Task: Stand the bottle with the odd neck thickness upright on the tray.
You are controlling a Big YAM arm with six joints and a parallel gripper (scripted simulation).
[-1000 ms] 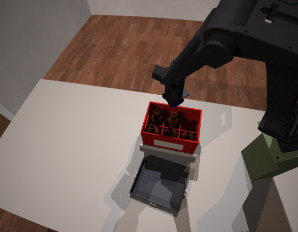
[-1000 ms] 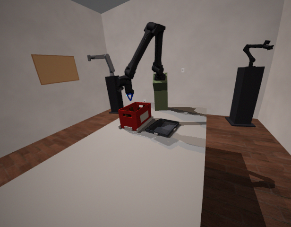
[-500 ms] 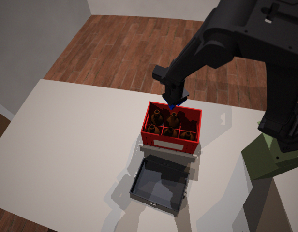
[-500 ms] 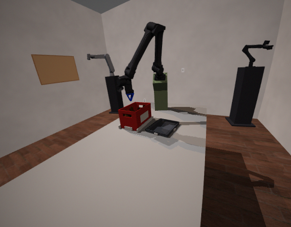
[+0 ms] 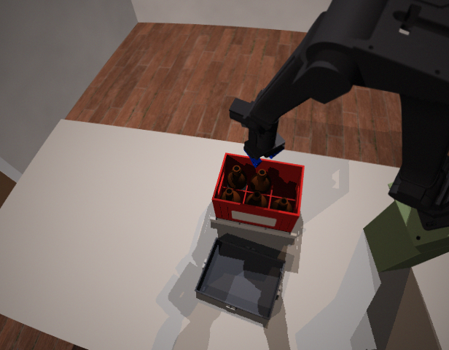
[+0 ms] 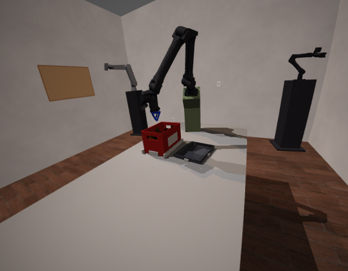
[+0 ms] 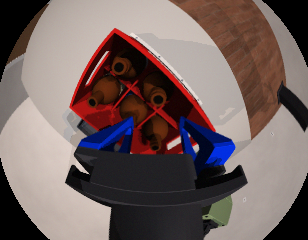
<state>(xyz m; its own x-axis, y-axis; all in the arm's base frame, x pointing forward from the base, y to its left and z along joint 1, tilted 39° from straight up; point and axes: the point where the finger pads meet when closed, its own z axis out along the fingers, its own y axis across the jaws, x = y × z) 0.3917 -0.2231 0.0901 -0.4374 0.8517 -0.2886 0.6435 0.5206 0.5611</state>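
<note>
The crate is 10 mm ahead of my hand, 40 mm to the left of it and 150 mm below it. Round my hand: dark grey tray (60 mm ahead, 310 mm to the left, 220 mm below); brown bottle (100 mm ahead, 70 mm to the left, 150 mm below).
</note>
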